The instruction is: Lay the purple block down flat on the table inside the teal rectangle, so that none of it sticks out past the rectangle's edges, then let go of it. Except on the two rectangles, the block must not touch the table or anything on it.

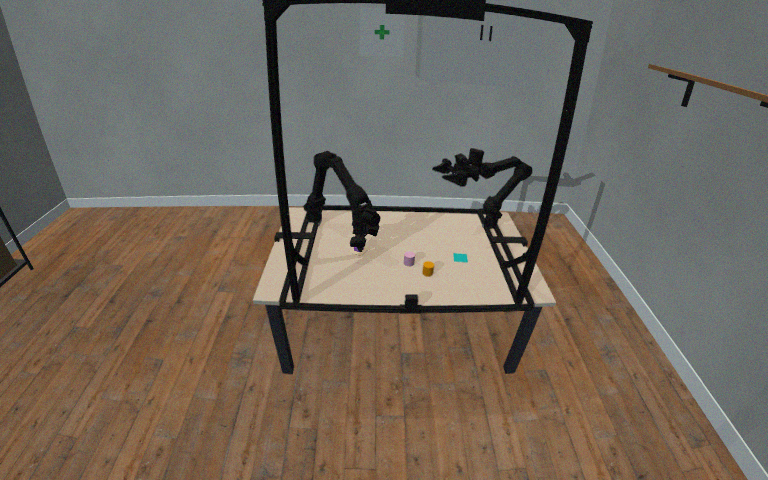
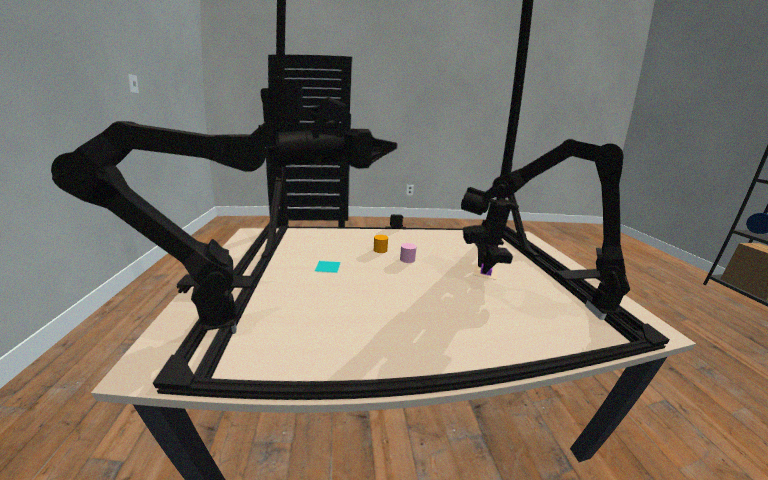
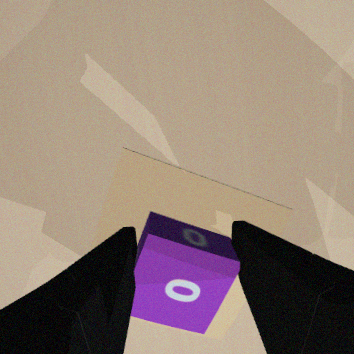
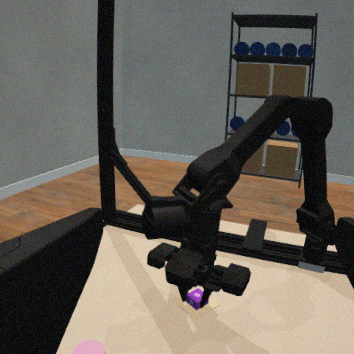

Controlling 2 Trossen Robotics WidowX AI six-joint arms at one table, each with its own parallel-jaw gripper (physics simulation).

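Where they show: left gripper, fingertip midpoint: [image 1: 361, 249] [image 2: 481, 270] [image 3: 183, 235] [image 4: 192, 303]; right gripper, fingertip midpoint: [image 1: 437, 172] [image 2: 385, 144] [image 4: 222, 225]; left arm's base, origin of the base link: [image 1: 314, 219] [image 2: 604, 305] [image 4: 312, 257]; right arm's base, origin of the base link: [image 1: 490, 225] [image 2: 218, 318].
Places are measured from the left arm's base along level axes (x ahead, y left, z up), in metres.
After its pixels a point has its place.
The purple block [image 1: 357, 248] [image 2: 486, 270] [image 3: 182, 281] {x 0.259, y -0.209, z 0.000 m} [image 4: 196, 298] {x 0.267, y -0.205, z 0.000 m}, marked with a white 0, rests on a pale tan rectangle [image 3: 158, 186] {x 0.286, y -0.203, z -0.018 m} [image 4: 208, 309] {x 0.265, y -0.179, z -0.018 m} on the table. My left gripper [image 1: 358, 245] {x 0.269, y -0.211, z -0.013 m} [image 2: 488, 266] {x 0.269, y -0.211, z -0.013 m} [image 3: 183, 235] {x 0.269, y -0.211, z -0.013 m} [image 4: 192, 303] {x 0.269, y -0.211, z -0.013 m} points straight down over it, its fingers pressed against two opposite sides of the block. The teal rectangle [image 1: 460, 257] {x 0.714, y -0.213, z -0.018 m} [image 2: 327, 267] {x 0.714, y -0.207, z -0.018 m} lies flat and bare far off across the table. My right gripper [image 1: 440, 172] {x 0.578, y -0.081, z 0.325 m} [image 2: 388, 145] {x 0.578, y -0.081, z 0.325 m} is open and empty, held high above the table.
A pink cylinder [image 1: 409, 258] {x 0.483, y -0.301, z 0.022 m} [image 2: 408, 252] {x 0.485, y -0.256, z 0.016 m} [image 4: 88, 347] {x 0.477, y -0.284, z 0.027 m} and an orange cylinder [image 1: 428, 269] {x 0.563, y -0.363, z 0.017 m} [image 2: 380, 243] {x 0.566, y -0.318, z 0.014 m} stand between the block and the teal rectangle. A black frame [image 1: 274, 143] {x 0.066, y -0.606, z 0.611 m} rings the table. A shelf rack [image 4: 232, 70] stands by the wall.
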